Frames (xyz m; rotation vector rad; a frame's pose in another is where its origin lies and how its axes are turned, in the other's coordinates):
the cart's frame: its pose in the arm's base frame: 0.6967 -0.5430 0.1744 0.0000 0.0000 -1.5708
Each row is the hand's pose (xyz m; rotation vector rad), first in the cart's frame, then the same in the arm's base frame.
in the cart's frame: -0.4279 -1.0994 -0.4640 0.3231 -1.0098 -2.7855
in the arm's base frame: -0.4027 -0.1151 -0.2896 0.3762 0.7302 1.6578
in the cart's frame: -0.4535 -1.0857 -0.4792 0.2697 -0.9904 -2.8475
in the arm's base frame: -0.3890 -0.0895 -0.3048 0.3859 0.6748 1.6179
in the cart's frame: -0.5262 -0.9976 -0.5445 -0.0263 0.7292 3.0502
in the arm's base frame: -0.3009 -0.0168 -0.3701 0.3544 0.3810 1.5339
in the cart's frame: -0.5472 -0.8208 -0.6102 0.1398 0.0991 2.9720
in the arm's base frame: -0.1241 0.0042 -0.4358 0.1230 -0.0210 1.4042
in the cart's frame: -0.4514 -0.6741 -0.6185 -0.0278 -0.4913 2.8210
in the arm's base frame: 0.0226 -0.0916 -0.4441 -0.2735 -0.2442 1.2753
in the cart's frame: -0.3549 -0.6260 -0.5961 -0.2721 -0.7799 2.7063
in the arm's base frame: 0.0707 -0.1881 -0.4217 -0.5616 -0.2711 1.2072
